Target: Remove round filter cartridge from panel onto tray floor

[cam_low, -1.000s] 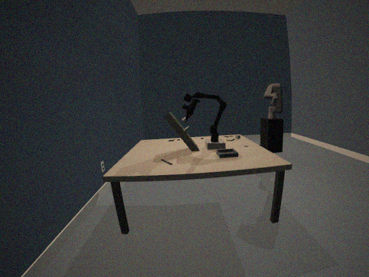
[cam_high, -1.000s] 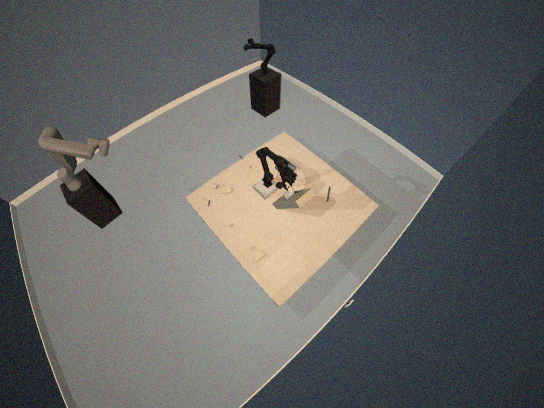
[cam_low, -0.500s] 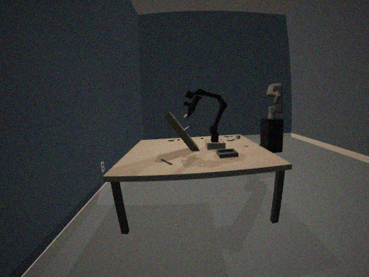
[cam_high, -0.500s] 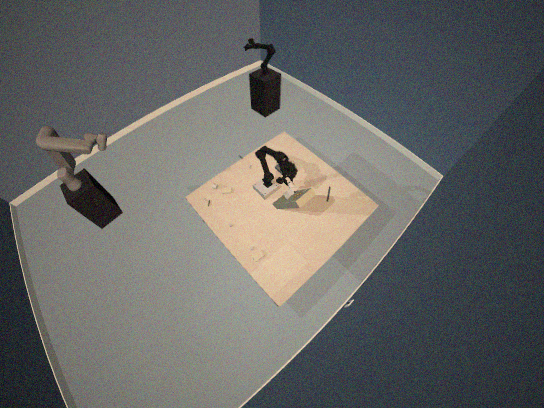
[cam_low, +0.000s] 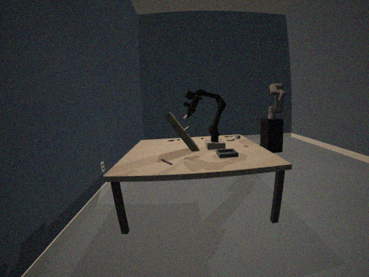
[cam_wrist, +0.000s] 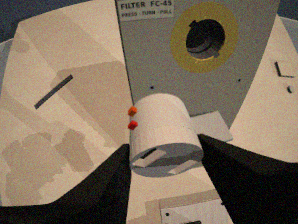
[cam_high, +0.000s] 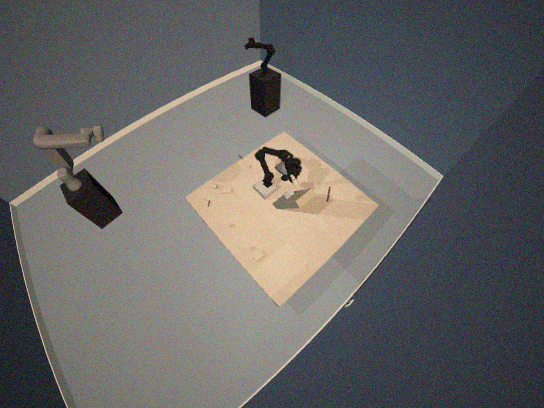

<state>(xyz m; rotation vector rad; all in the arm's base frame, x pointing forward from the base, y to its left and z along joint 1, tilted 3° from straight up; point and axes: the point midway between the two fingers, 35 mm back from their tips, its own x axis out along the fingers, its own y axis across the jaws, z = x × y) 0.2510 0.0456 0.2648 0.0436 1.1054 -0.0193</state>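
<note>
My gripper tip is 30 cm past the dark tray, 23 cm to the right of it and 30 cm above it. Also, from my gripper tip: round grey filter cartridge: right at my gripper tip.
</note>
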